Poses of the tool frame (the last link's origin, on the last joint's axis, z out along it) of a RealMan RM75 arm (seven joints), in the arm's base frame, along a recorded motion.
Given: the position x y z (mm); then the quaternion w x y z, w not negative.
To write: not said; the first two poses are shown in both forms.
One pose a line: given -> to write
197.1 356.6 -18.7 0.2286 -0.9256 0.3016 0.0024 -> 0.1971 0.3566 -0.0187 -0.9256 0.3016 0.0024 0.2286
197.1 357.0 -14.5 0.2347 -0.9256 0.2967 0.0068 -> 0.1971 0.3570 -0.0145 -0.9256 0.2967 0.0068 0.2347
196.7 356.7 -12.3 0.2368 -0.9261 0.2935 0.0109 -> 0.1967 0.3567 -0.0123 -0.9261 0.2935 0.0109 0.2368
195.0 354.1 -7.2 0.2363 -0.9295 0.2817 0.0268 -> 0.1950 0.3541 -0.0072 -0.9295 0.2817 0.0268 0.2363
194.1 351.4 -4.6 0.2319 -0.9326 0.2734 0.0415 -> 0.1941 0.3514 -0.0046 -0.9326 0.2734 0.0415 0.2319
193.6 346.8 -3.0 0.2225 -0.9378 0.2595 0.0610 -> 0.1936 0.3468 -0.0030 -0.9378 0.2595 0.0610 0.2225
